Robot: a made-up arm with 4 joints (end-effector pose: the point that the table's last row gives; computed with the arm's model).
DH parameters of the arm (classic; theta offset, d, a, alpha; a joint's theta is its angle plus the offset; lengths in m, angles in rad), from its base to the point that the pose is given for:
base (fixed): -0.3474 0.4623 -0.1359 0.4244
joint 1: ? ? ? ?
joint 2: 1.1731 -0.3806 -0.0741 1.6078
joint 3: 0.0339 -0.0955 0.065 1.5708
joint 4: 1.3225 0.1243 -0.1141 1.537
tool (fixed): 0.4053 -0.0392 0 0
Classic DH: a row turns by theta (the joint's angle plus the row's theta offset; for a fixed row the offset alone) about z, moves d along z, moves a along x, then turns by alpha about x.
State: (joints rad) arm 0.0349 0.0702 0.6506 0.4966
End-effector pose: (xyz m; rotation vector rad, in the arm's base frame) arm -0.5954 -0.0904 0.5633 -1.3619 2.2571 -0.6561
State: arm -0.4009 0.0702 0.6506 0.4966
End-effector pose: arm -0.5905 0.0887 0.6402 -0.9774 2.6930 -0.6080
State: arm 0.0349 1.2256 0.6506 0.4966
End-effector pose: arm -0.5839 -0.1921 0.7840 -0.7435 2.0704 0.6560
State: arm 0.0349 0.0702 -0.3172 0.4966
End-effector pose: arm -0.6658 -0.0993 0.6667 1.6044 -2.2447 -0.0376
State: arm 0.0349 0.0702 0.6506 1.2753
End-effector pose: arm -0.5411 -0.1119 0.4928 1.0263 -2.4819 1.5843
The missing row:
joint 1: -1.2309 0.2423 0.2527 -1.7571
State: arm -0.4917 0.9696 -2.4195 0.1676
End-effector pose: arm -0.4970 -0.1905 0.9040 1.0670 -0.0936 -1.9560
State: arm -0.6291 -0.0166 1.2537 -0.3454
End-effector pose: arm -0.5876 0.1358 0.6759 -0.9402 1.8736 -0.4276
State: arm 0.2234 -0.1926 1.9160 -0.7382
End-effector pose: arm -0.4903 -0.2604 0.4904 -1.5618 0.2073 -0.3394
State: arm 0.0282 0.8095 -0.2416 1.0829
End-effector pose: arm -0.6738 -0.1550 0.7323 1.8391 -2.2850 -0.1424
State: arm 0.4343 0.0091 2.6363 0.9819
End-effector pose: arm -0.3423 -0.1667 0.6841 0.2129 0.7362 -0.8697
